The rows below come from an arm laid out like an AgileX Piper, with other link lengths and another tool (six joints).
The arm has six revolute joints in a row. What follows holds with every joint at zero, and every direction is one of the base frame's.
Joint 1 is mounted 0.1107 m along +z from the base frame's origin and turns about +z.
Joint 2 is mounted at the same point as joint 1 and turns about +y.
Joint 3 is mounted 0.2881 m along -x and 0.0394 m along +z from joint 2 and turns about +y.
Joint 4 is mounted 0.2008 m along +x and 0.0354 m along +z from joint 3 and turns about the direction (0.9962, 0, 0.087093).
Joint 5 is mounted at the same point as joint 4 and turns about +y.
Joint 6 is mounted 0.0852 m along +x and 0.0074 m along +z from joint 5 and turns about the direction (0.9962, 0, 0.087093).
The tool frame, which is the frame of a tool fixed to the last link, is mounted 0.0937 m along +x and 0.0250 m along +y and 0.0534 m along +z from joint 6; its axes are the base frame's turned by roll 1.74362, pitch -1.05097 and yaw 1.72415 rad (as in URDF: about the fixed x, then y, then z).
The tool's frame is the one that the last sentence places.
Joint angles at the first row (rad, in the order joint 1, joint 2, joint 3, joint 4, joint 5, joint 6):
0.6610, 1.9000, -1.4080, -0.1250, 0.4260, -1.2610
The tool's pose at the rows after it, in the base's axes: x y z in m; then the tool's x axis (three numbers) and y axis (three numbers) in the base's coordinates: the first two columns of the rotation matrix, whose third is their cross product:
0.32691, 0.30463, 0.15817, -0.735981, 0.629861, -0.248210, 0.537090, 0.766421, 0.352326
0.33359, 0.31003, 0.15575, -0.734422, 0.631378, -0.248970, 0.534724, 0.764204, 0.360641
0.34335, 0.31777, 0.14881, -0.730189, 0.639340, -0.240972, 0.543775, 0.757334, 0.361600
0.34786, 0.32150, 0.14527, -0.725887, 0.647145, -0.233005, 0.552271, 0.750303, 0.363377
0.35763, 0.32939, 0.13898, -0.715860, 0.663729, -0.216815, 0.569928, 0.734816, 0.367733
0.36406, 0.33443, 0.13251, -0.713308, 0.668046, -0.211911, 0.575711, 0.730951, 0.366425
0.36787, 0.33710, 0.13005, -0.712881, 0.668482, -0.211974, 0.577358, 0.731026, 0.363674
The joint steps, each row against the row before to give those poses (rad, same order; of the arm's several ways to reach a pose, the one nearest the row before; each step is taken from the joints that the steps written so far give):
0.0000, 0.0200, -0.0200, 0.0000, -0.0120, 0.0010
0.0000, 0.0280, -0.0300, 0.0000, -0.0070, 0.0010
0.0000, 0.0490, -0.0500, 0.0000, 0.0030, 0.0120
0.0000, 0.0230, -0.0220, 0.0000, 0.0000, 0.0120
0.0000, 0.0480, -0.0530, 0.0000, 0.0060, 0.0250
0.0000, 0.0360, -0.0360, 0.0000, 0.0030, 0.0070
0.0000, 0.0200, -0.0280, 0.0000, 0.0110, 0.0000

